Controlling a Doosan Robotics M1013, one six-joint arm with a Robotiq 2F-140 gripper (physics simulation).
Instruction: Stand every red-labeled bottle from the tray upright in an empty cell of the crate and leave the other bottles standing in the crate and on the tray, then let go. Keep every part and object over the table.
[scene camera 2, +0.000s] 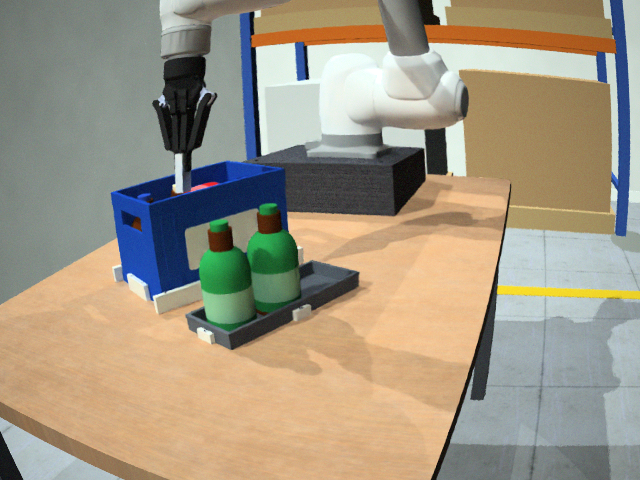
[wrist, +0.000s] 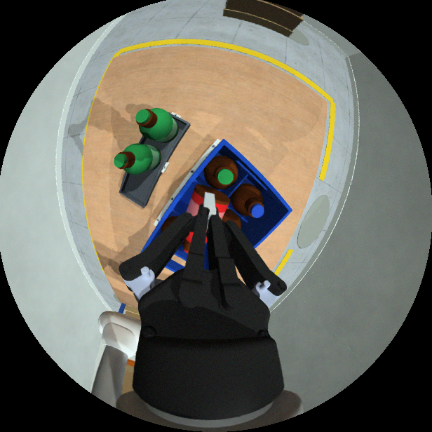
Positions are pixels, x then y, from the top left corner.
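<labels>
The gripper is visible in scene camera 2 and in the wrist view; (scene camera 2: 203, 97) and (wrist: 138, 272) are the same spot on it. A green-capped brown bottle is visible in the wrist view (221, 172).
</labels>
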